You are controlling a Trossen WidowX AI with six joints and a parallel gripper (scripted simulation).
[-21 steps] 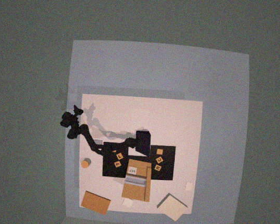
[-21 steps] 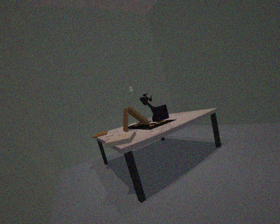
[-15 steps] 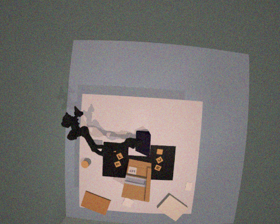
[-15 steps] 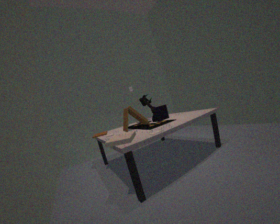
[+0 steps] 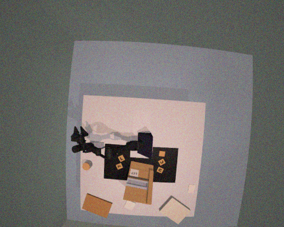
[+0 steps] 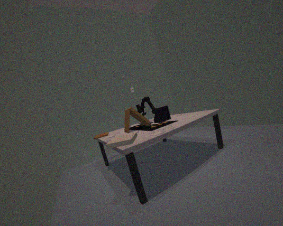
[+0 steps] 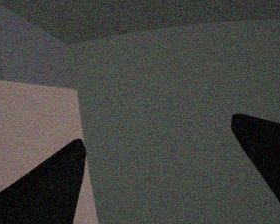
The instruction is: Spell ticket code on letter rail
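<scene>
My gripper tip is now 40 cm to the right of the letter tile, 30 cm short of it and 19 cm above it. The rest, counted from my gripper tip: white ticket 56 cm to the left, 39 cm ahead, 10 cm below; grey block 20 cm ahead, 19 cm below, 12 cm to the left; black mat 61 cm to the left, 30 cm ahead, 19 cm below.
</scene>
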